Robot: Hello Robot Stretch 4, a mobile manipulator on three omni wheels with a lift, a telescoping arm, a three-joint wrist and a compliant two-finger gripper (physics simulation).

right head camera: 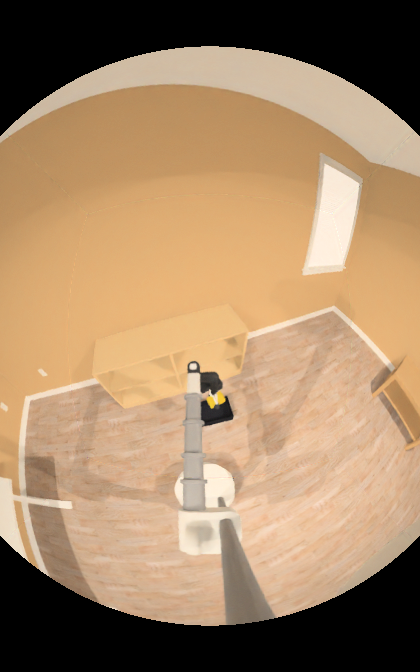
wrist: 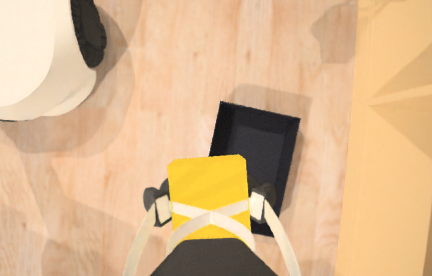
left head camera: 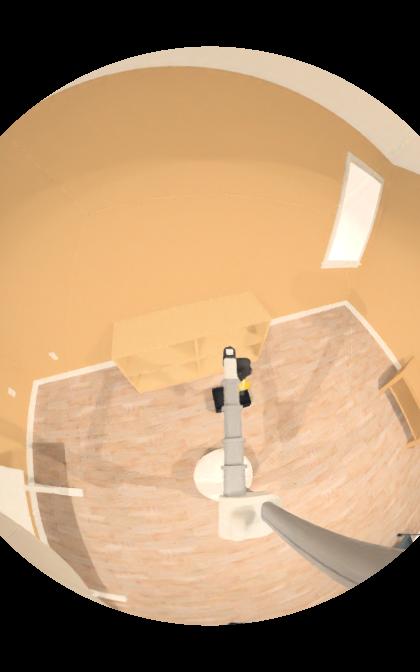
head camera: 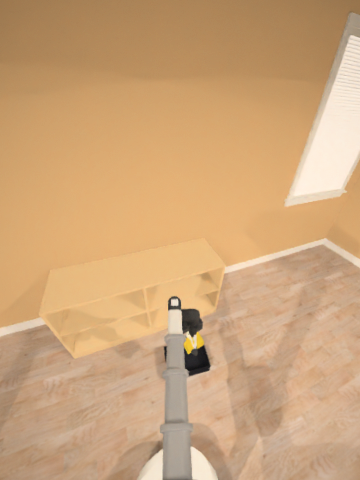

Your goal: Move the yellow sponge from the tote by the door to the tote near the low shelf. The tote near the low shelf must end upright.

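My gripper is shut on the yellow sponge, with one fingertip on each side of it. The black tote near the low shelf stands upright on the floor, its open side up. In the wrist view the sponge overlaps the tote's lower left part and part of the floor on its left; its height above the tote is hard to tell. The arm hides part of the tote in the head views. The tote by the door does not show clearly.
The low shelf stands against the wall, just beyond the tote. My round white base is on the tote's other side. A wooden piece of furniture stands at the right wall.
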